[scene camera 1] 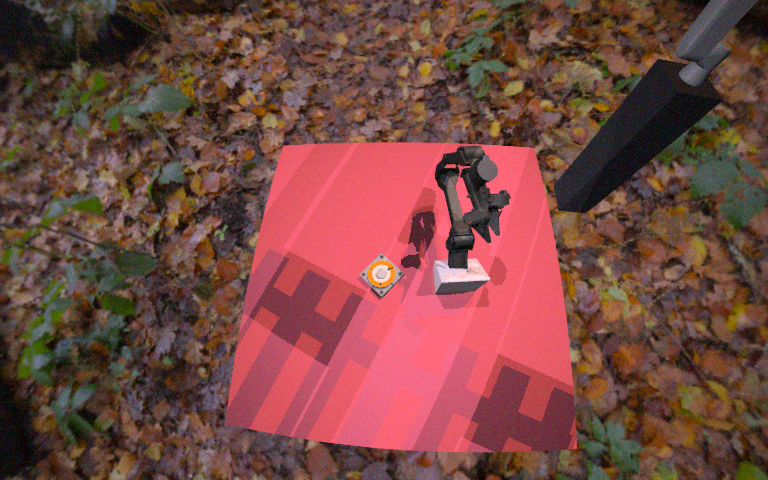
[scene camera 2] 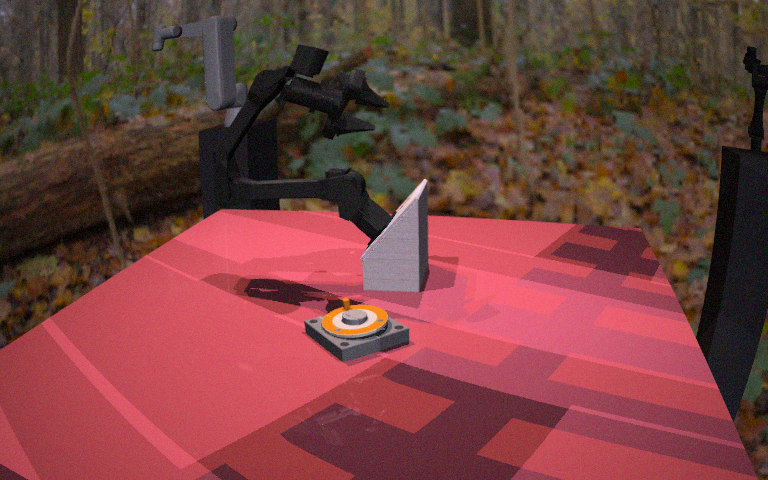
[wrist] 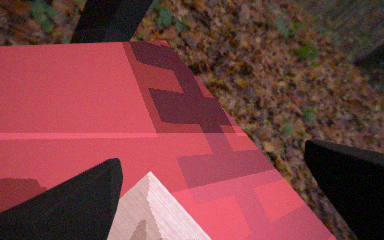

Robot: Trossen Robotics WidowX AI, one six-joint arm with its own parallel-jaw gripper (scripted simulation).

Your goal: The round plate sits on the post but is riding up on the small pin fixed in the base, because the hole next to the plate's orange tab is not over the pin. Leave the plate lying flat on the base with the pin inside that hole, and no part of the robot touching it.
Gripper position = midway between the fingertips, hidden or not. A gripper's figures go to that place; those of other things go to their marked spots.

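A round plate (scene camera 2: 377, 318) sits 96 cm from the lens, while the gripper (scene camera 2: 381, 117) is 123 cm from the lens.
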